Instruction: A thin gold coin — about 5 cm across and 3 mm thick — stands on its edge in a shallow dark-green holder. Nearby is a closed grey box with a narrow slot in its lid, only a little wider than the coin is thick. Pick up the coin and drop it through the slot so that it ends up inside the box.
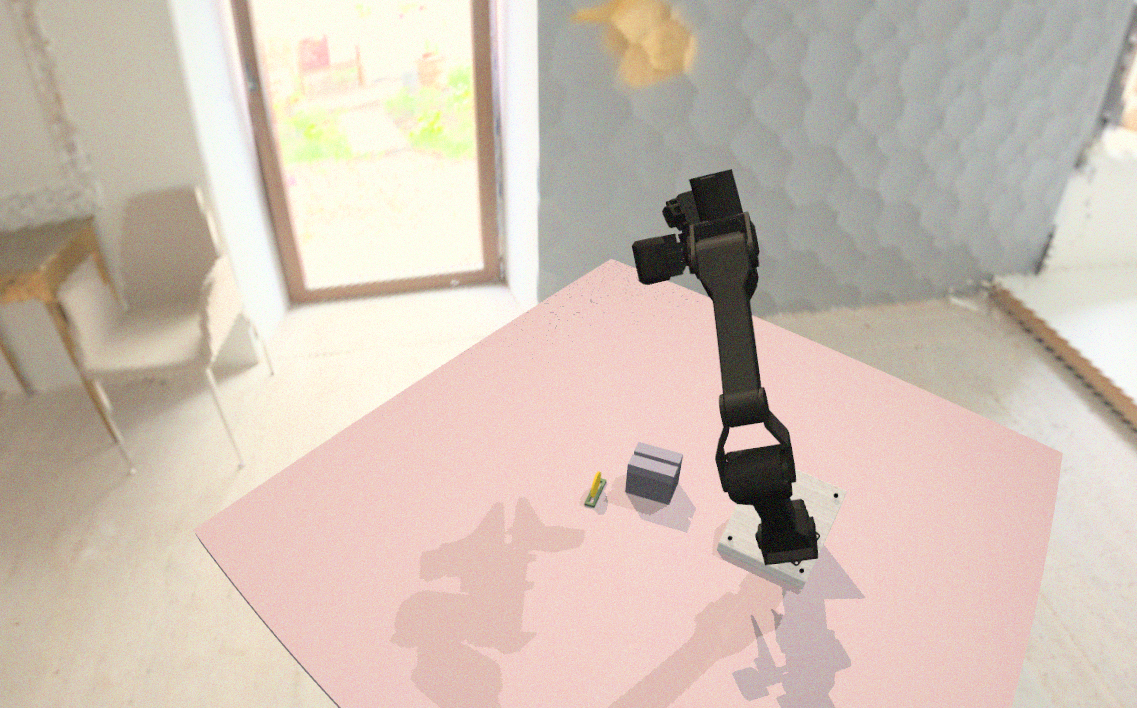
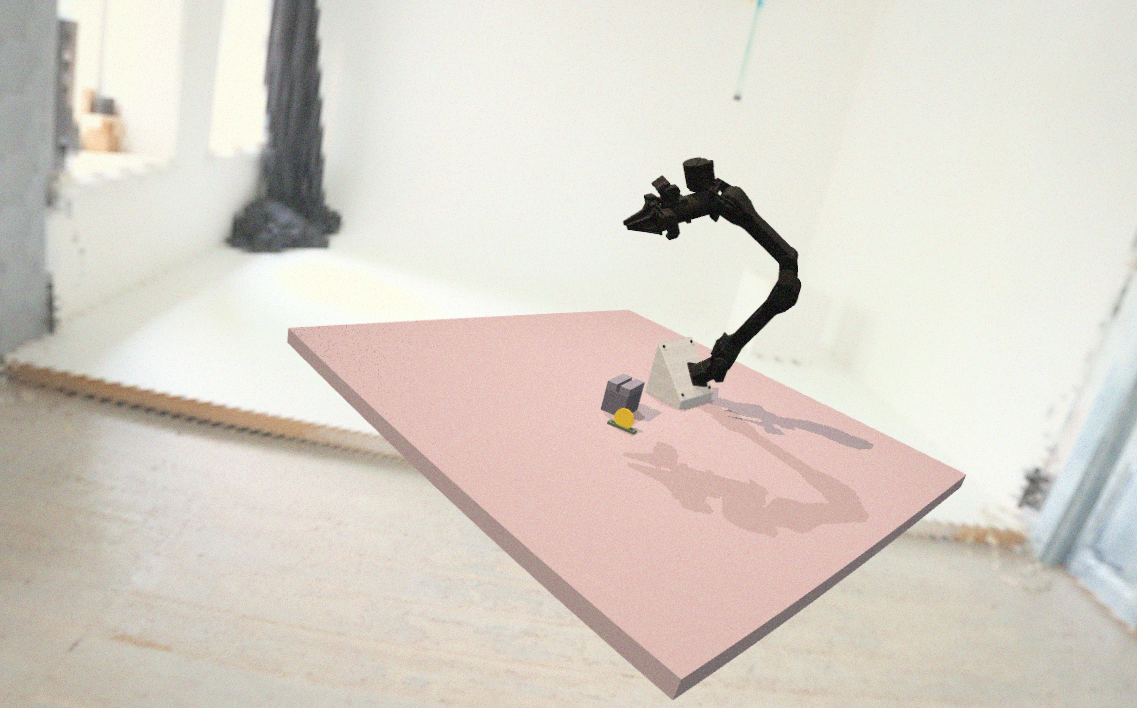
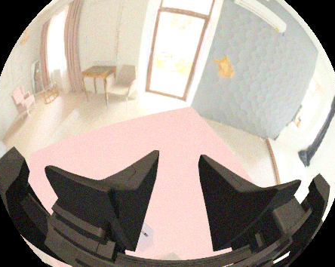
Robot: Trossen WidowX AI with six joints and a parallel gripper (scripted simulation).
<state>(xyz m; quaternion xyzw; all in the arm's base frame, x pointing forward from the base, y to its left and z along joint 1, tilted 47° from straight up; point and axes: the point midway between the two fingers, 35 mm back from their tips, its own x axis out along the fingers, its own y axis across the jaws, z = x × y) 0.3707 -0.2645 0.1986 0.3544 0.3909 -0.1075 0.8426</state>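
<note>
The gold coin is 10 mm ahead of my gripper tip, 150 mm to the left of it and 410 mm below it.
</note>
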